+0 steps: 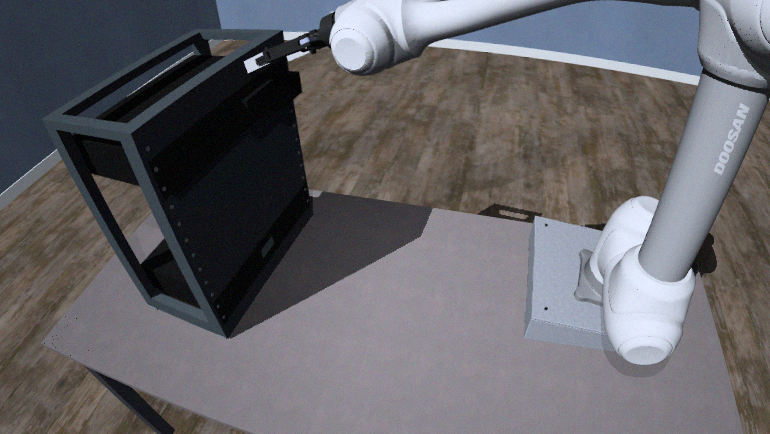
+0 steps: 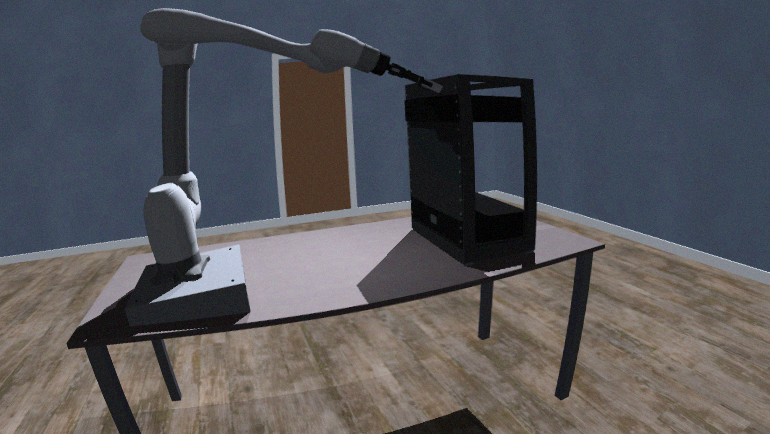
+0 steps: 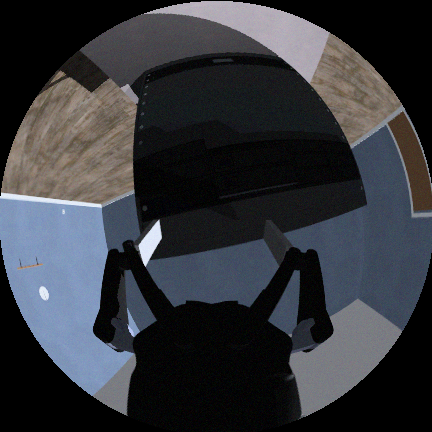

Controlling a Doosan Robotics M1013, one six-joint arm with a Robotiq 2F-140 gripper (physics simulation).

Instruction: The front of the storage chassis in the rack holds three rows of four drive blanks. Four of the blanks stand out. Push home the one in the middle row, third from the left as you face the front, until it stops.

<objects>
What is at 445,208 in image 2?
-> A rack.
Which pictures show the rack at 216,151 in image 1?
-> Image 1, image 2 and image 3: all of them.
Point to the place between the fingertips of my gripper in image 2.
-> At 433,86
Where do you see a rack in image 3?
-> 223,141
</objects>
